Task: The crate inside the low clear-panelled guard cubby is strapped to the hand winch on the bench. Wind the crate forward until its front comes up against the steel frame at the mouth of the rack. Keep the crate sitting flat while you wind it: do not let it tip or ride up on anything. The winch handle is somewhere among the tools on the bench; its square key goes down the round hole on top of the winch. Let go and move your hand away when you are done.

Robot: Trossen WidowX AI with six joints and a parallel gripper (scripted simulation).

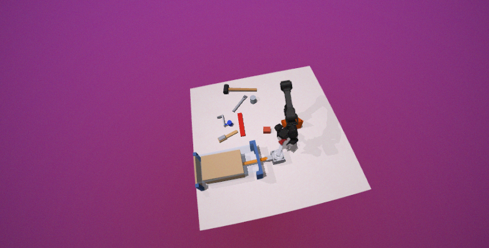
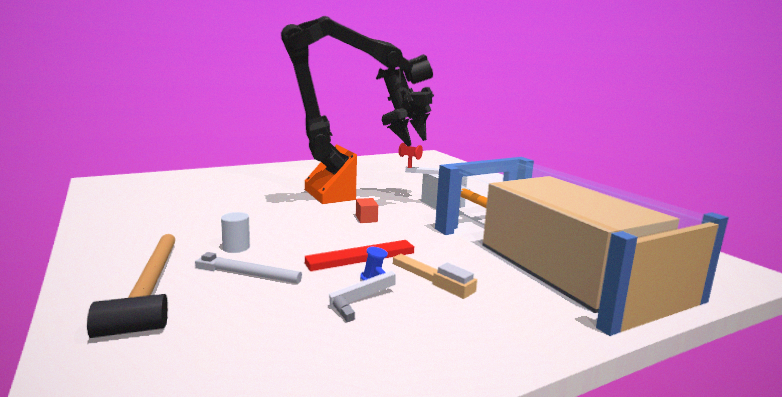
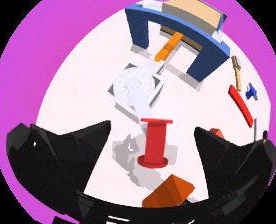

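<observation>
Right now my gripper tip is 4 cm above the red knob, 1 cm to the left of it and 1 cm past it. Round my gripper tip: red-knobbed crank: 7 cm below, 2 cm to the left, 1 cm ahead; red bar: 30 cm to the right, 26 cm ahead, 17 cm below; grey winch: 14 cm below, 6 cm to the left, 3 cm ahead.
</observation>
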